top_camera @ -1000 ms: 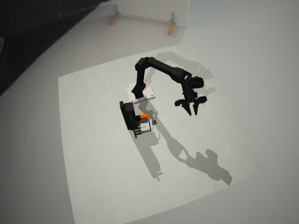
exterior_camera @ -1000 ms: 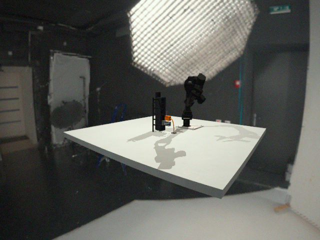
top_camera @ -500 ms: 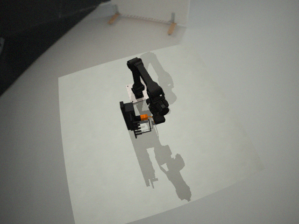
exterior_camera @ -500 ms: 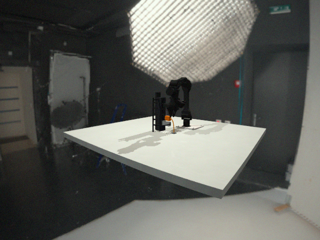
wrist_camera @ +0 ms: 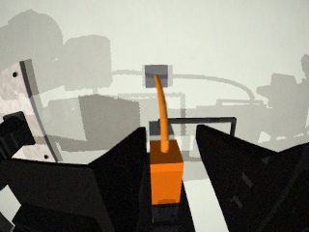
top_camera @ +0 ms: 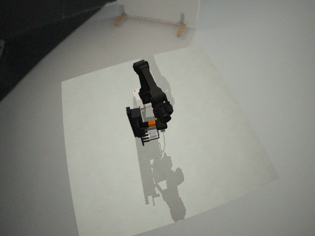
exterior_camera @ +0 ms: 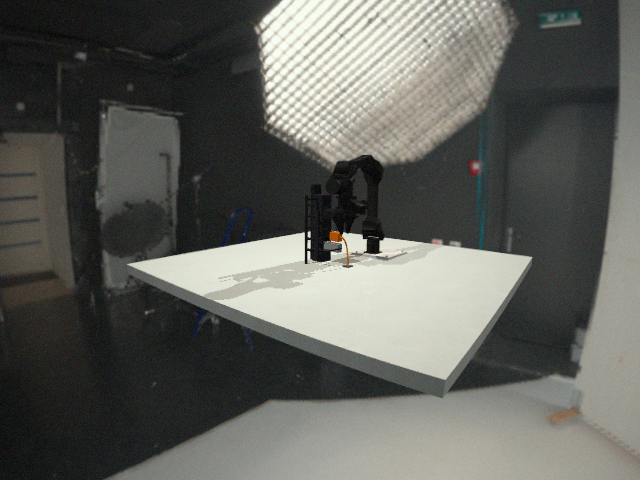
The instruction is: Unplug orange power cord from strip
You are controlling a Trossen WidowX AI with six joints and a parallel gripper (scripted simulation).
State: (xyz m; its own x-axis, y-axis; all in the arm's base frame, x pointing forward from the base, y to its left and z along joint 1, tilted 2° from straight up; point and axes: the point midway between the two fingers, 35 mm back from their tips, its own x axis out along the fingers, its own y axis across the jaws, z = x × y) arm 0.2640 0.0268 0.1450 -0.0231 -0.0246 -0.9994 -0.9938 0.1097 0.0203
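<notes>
Right now my gripper tip is 10 mm past the orange plug, 70 mm to the left of it and 10 mm above it.
</notes>
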